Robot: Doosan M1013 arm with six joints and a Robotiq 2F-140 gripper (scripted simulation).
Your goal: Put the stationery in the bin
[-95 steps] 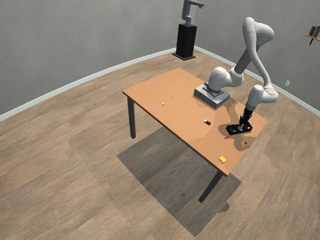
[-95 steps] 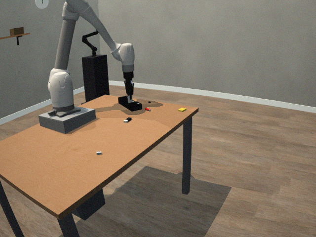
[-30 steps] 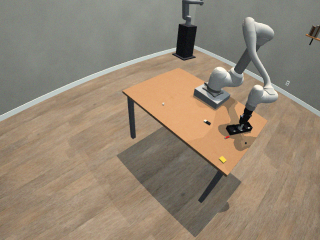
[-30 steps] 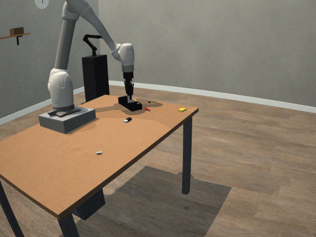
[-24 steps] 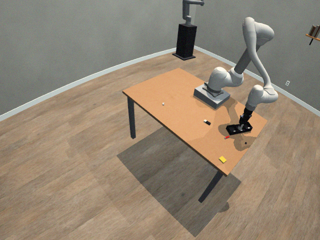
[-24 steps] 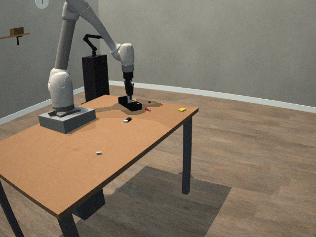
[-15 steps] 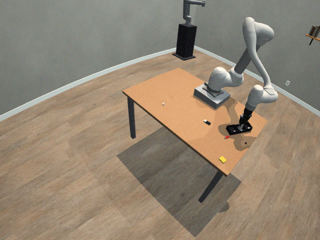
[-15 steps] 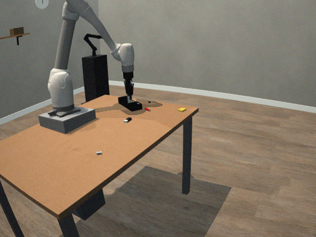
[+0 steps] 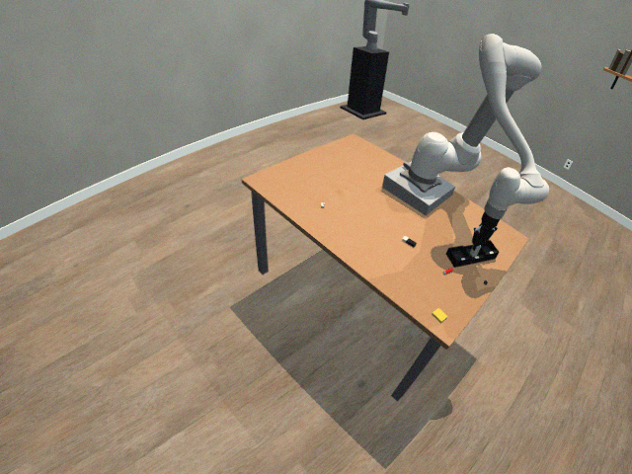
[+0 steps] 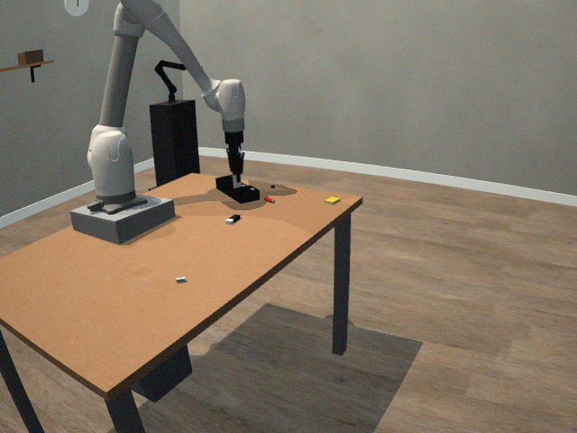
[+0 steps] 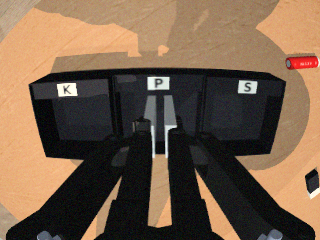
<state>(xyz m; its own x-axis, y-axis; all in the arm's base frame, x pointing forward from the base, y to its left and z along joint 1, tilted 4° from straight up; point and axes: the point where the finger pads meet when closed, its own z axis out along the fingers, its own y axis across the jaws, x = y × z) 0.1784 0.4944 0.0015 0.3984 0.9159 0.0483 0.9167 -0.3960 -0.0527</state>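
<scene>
Right now the black three-compartment bin is 3 cm below my hand. Round my hand: black-and-white eraser: 25 cm to the right, 19 cm ahead, 4 cm below; then small red cylinder: 18 cm ahead, 4 cm below, 2 cm to the right; then small black round thing: 13 cm to the left, 8 cm ahead, 5 cm below.
</scene>
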